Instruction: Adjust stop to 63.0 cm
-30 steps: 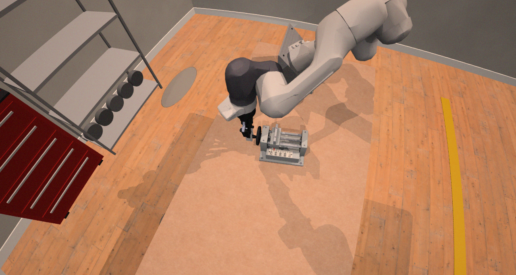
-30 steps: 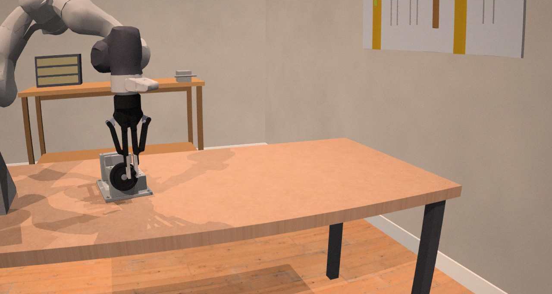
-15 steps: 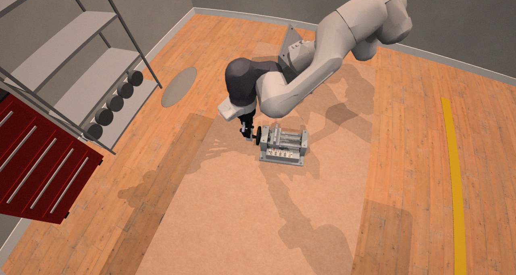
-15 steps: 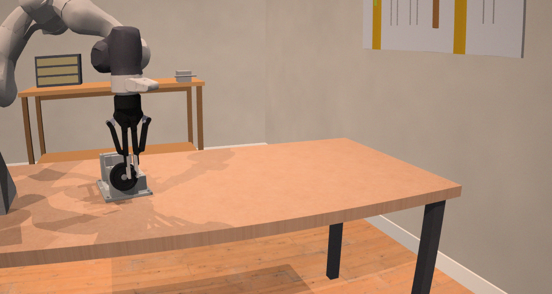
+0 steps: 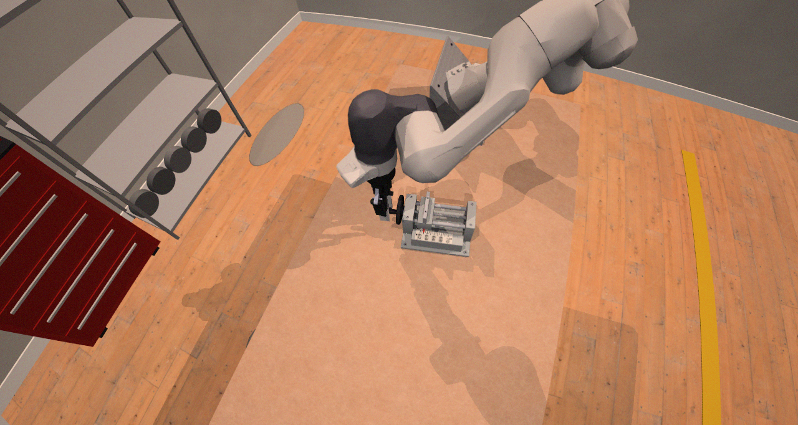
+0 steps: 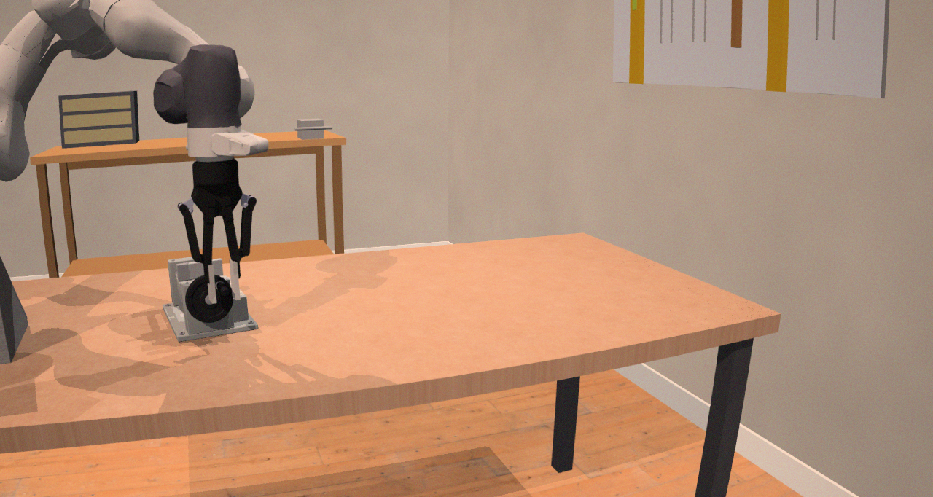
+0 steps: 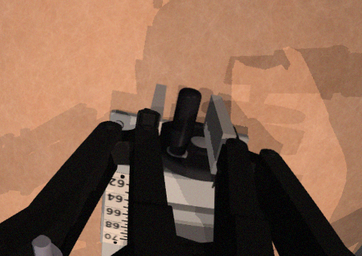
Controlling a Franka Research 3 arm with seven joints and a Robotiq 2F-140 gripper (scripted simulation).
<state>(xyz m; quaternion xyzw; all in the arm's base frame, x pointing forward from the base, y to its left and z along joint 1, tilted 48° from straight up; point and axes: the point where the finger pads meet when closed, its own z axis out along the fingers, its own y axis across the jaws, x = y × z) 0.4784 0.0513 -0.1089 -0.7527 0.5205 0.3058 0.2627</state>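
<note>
Now: hand 20 mm to the right of the black handwheel, 20 mm above it and 10 mm past it. Round my hand: sliding stop 100 mm to the left, 40 mm behind, 20 mm below.
</note>
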